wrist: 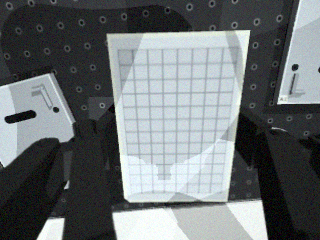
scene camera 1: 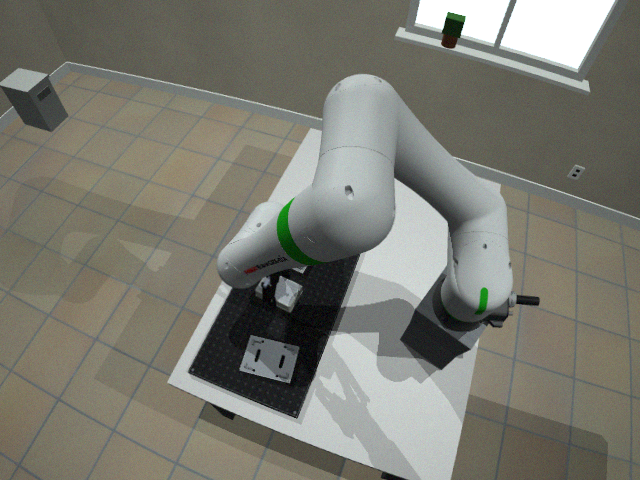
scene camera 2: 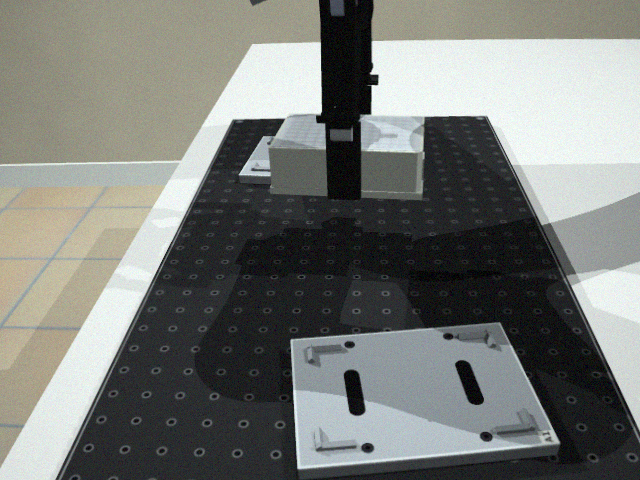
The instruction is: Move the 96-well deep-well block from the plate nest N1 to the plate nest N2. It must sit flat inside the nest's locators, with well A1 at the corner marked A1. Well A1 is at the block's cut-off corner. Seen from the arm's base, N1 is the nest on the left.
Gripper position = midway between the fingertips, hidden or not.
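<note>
What I see through scene camera 2 is my gripper [scene camera 2: 351, 173] together with a 96-well deep-well block [scene camera 2: 391, 146], and there is a plate nest [scene camera 2: 261, 155] as well as a plate nest [scene camera 2: 415, 405]. The wrist view gives me my gripper [wrist: 173, 113] again, and the block [wrist: 177, 95] too. In scene camera 1 I find the block [scene camera 1: 287, 293].
</note>
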